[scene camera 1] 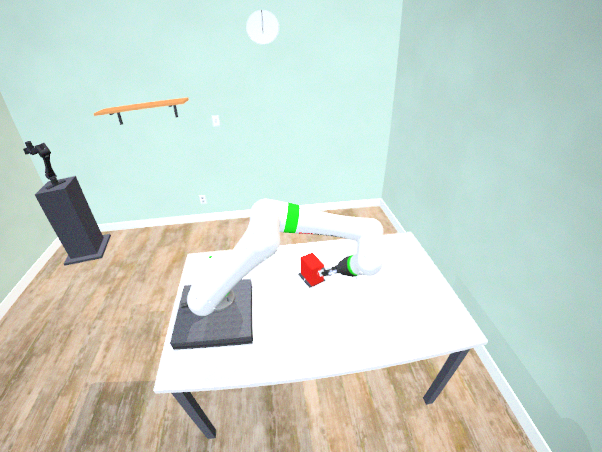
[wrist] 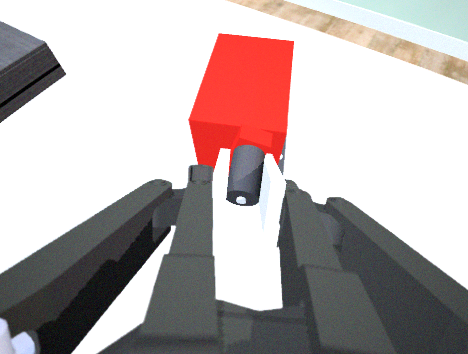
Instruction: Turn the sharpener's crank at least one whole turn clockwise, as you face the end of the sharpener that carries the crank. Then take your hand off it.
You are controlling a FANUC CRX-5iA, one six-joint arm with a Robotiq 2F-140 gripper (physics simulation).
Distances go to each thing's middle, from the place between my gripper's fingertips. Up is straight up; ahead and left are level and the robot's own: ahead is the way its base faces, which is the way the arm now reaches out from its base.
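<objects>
You'd find my gripper 2 cm below the dark crank handle (wrist: 245, 175) now, 1 cm short of it and 2 cm to the left of it. As for the red sharpener (wrist: 247, 81), that's 3 cm below my hand, 3 cm behind it and 7 cm to the left of it.
</objects>
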